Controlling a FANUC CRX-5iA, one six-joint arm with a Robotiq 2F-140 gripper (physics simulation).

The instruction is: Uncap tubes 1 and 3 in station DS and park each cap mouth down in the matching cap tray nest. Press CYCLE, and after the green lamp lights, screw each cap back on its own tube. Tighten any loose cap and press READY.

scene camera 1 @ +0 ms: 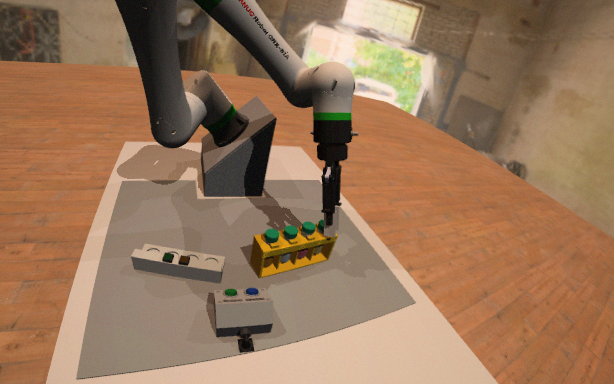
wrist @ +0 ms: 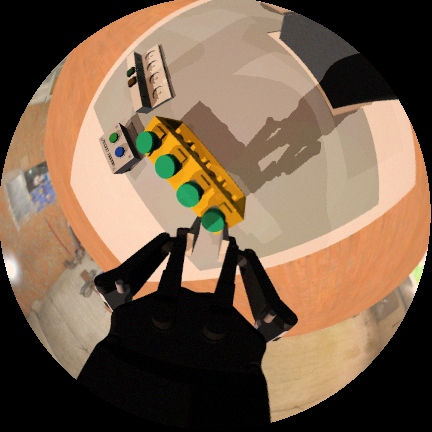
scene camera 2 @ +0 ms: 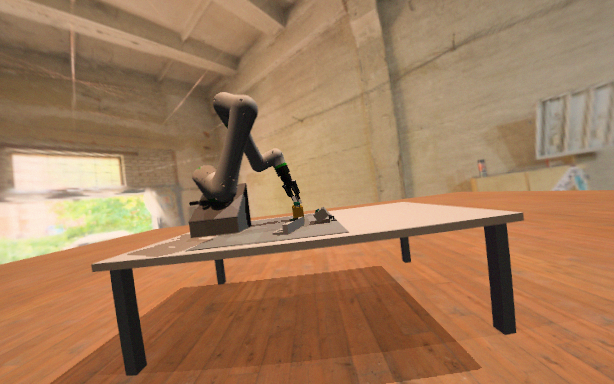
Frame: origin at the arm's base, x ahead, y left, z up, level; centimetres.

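Where they show: gripper, fingertip midpoint: (scene camera 1: pixel 331 232) (wrist: pixel 210 227); arm's base, origin of the base link: (scene camera 1: pixel 232 132).
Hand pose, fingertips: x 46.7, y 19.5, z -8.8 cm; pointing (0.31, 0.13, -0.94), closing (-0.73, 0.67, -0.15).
Observation:
Things, the pixels of their top centre, and the offset from my fingertips. "spot": a spot on its surface instead.
- yellow rack, middle of its top: (wrist: pixel 181 177) (scene camera 1: pixel 298 233) (scene camera 2: pixel 296 205) dz +0.1, dx -0.9, dy -9.3 cm
- green cap, middle of its top: (wrist: pixel 211 222) (scene camera 1: pixel 325 223) dz +1.9, dx -1.9, dy -1.5 cm
- pale cap tray, middle of its top: (scene camera 1: pixel 179 249) (wrist: pixel 138 69) (scene camera 2: pixel 288 218) dz -4.9, dx -3.5, dy -38.8 cm
- grey button box, middle of its top: (scene camera 1: pixel 243 295) (wrist: pixel 106 151) (scene camera 2: pixel 320 207) dz -1.8, dx +14.1, dy -26.9 cm
- green button, middle of its top: (scene camera 1: pixel 231 290) (wrist: pixel 110 138) dz -2.8, dx +11.6, dy -28.9 cm
- blue button, middle of its top: (scene camera 1: pixel 252 289) (wrist: pixel 116 152) dz -2.8, dx +12.1, dy -24.4 cm
- dark green square, surface spot: (scene camera 1: pixel 168 257) (wrist: pixel 128 72) spot: dz -4.9, dx -1.1, dy -41.4 cm
- brown square, surface spot: (scene camera 1: pixel 184 259) (wrist: pixel 130 81) spot: dz -4.9, dx -0.1, dy -37.7 cm
- small black piece, surface spot: (scene camera 1: pixel 245 344) spot: dz -9.4, dx +21.0, dy -27.8 cm
A yellow rack (scene camera 1: pixel 256 258) (scene camera 2: pixel 298 212) (wrist: pixel 240 212) holds upright tubes with green caps. My gripper (scene camera 1: pixel 330 229) (wrist: pixel 210 227) is shut on the green cap (scene camera 1: pixel 322 224) (wrist: pixel 213 220) at the rack's right end in scene camera 1; the fingers partly hide it there. The other caps (scene camera 1: pixel 271 235) (scene camera 1: pixel 290 232) (scene camera 1: pixel 308 227) sit on their tubes. The pale cap tray (scene camera 1: pixel 175 270) (scene camera 2: pixel 292 227) (wrist: pixel 164 80) stands left of the rack, its round nests empty. The grey button box (scene camera 1: pixel 243 315) carries a green button (scene camera 1: pixel 230 292) (wrist: pixel 113 137) and a blue button (scene camera 1: pixel 252 291) (wrist: pixel 119 151). Tube numbers cannot be read.
A dark green square (scene camera 1: pixel 168 257) (wrist: pixel 131 72) and a brown square (scene camera 1: pixel 184 259) (wrist: pixel 132 81) show on the tray's side. A small black piece (scene camera 1: pixel 245 344) is in front of the button box. The robot's grey pedestal (scene camera 1: pixel 232 172) (scene camera 2: pixel 215 220) stands behind the tray and rack.

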